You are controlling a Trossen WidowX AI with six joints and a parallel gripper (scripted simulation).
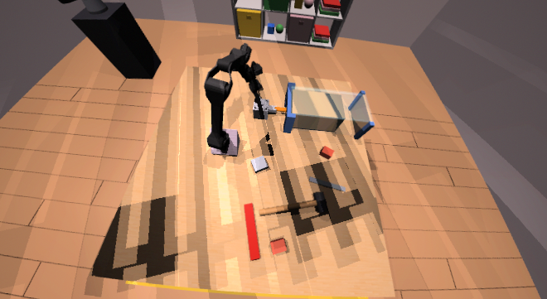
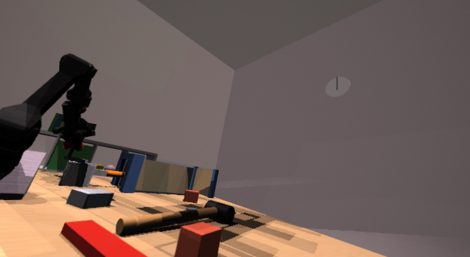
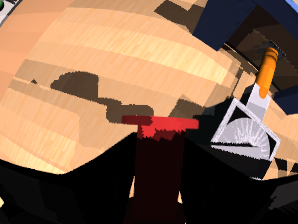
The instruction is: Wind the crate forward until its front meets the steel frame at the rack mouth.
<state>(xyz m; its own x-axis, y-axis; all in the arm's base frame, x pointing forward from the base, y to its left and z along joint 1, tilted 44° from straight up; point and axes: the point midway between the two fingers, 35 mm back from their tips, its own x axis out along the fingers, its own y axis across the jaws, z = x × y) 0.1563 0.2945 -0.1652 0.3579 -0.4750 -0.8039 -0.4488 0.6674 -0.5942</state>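
The winch handle is 4 cm to the right of my gripper tip and 3 cm below it. The rest, counted from my gripper tip: red grip 1 cm to the right, 1 cm behind; blue steel frame 19 cm ahead, 11 cm to the right, 3 cm below; winch 10 cm to the right, 10 cm below, 1 cm ahead.
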